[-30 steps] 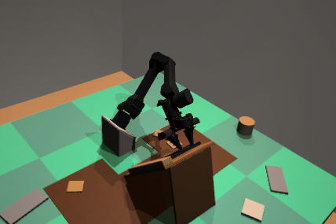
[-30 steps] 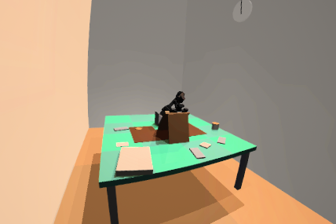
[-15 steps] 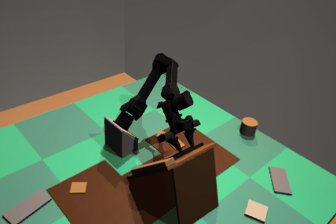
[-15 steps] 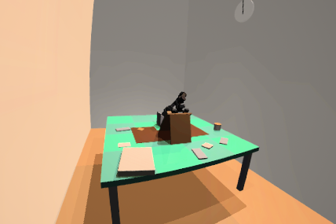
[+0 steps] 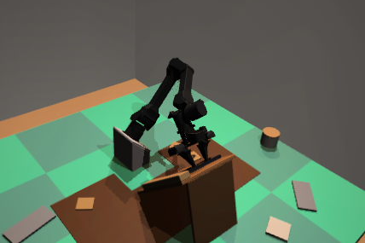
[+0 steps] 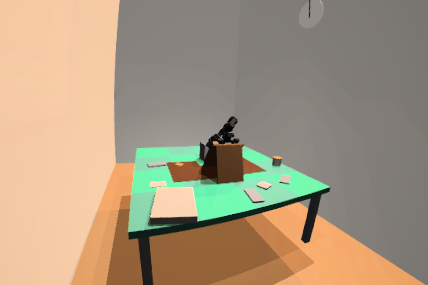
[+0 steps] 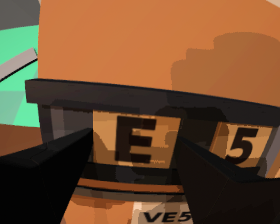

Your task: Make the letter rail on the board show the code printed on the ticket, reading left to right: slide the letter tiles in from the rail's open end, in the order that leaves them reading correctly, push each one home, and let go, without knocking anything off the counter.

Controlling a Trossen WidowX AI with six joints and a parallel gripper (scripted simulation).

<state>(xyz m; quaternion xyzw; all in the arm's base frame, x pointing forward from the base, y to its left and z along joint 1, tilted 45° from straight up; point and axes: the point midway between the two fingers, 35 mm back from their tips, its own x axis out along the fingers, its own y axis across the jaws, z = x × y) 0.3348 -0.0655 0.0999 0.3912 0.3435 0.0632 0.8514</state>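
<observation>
Right now the white ticket is 70 mm below my gripper tip, 70 mm behind it and 40 mm to the right of it. From my gripper tip the other things lie so: large beige slab 510 mm to the right, 290 mm ahead, 160 mm below; then mat 180 mm below, 160 mm behind, 40 mm to the right.
</observation>
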